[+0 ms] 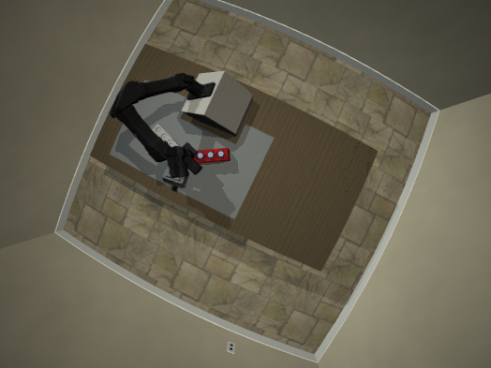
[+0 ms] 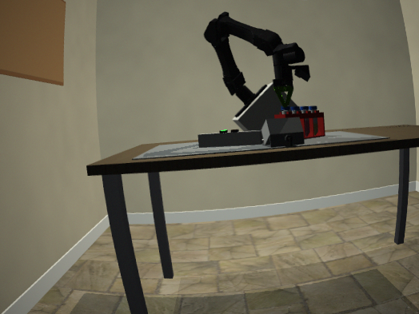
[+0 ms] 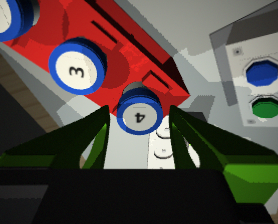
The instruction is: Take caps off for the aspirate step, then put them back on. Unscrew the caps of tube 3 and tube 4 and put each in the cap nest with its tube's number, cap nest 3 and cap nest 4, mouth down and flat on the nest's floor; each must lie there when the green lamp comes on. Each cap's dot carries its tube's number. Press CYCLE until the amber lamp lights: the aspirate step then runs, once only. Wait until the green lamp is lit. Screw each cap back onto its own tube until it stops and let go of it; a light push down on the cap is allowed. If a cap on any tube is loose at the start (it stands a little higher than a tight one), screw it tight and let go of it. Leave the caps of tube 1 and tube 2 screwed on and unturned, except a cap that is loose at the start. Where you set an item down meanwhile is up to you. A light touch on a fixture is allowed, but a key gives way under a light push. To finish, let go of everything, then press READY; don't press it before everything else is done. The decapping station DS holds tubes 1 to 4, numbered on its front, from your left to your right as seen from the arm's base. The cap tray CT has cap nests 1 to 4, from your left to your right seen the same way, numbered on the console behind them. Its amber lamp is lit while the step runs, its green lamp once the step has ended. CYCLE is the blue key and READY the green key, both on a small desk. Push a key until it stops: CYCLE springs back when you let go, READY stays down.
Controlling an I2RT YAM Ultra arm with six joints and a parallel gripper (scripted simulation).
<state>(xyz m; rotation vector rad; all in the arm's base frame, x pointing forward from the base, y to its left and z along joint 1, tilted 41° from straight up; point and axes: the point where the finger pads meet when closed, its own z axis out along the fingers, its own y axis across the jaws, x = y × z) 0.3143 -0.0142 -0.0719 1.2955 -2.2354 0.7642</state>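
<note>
Now: hand 10 mm above the cap 4. Also, from my hand: blue key: 110 mm ahead, 50 mm to the right, 60 mm below; cap 3: 20 mm behind, 50 mm to the left, 10 mm below; cap 2: 40 mm behind, 100 mm to the left, 10 mm below.
</note>
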